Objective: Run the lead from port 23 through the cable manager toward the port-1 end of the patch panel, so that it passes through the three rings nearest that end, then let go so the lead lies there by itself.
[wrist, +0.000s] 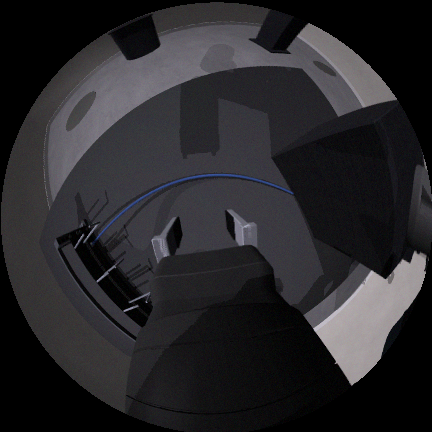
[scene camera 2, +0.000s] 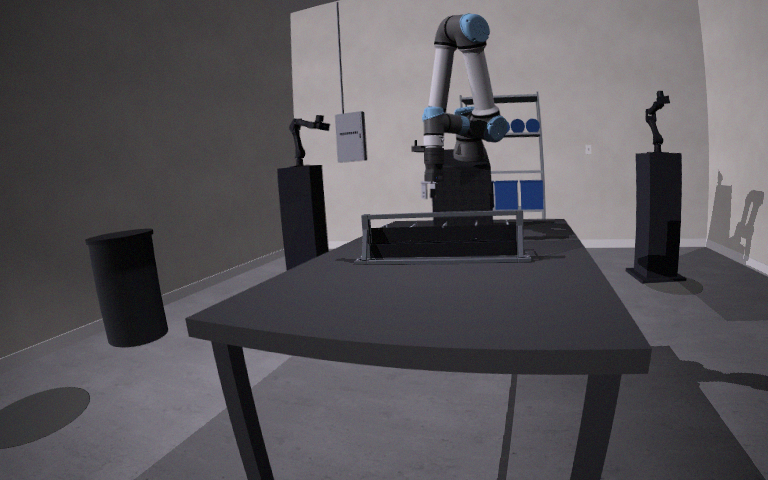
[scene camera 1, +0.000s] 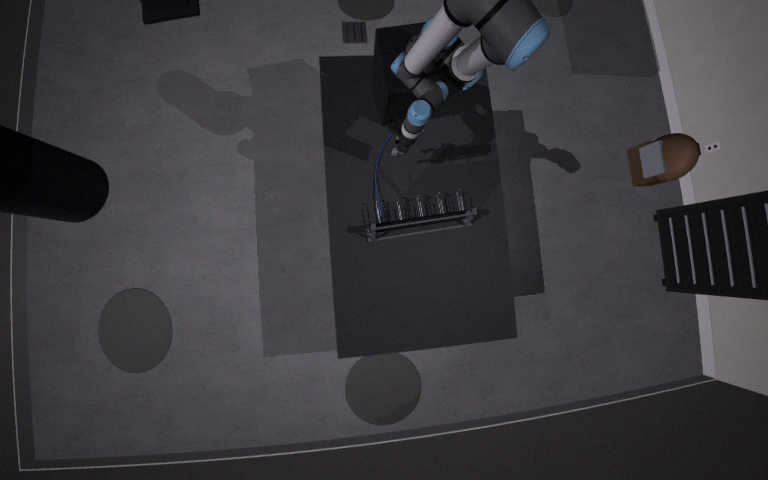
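The blue lead (scene camera 1: 376, 169) (wrist: 215, 175) rises from the left end of the patch panel's frame (scene camera 1: 421, 220) (scene camera 2: 441, 215) in scene camera 1 and curves back over the table to the dark pedestal. Its far end is hidden in the wrist view. Wire rings of the cable manager (scene camera 1: 420, 204) (wrist: 109, 271) stand in a row along the panel; whether the lead passes through the end one is too small to tell. My gripper (scene camera 1: 396, 151) (scene camera 2: 428, 190) (wrist: 202, 222) is open and empty, above the table behind the panel, beside the lead and apart from it. Port numbers are not readable.
The dark table (scene camera 1: 424, 288) (scene camera 2: 419, 305) carries the panel frame. The arm's black pedestal (scene camera 2: 461, 189) (wrist: 345, 185) stands behind the gripper. A black bin (scene camera 2: 127, 288) stands on the floor beside the table. Two plinths with small arms stand farther back.
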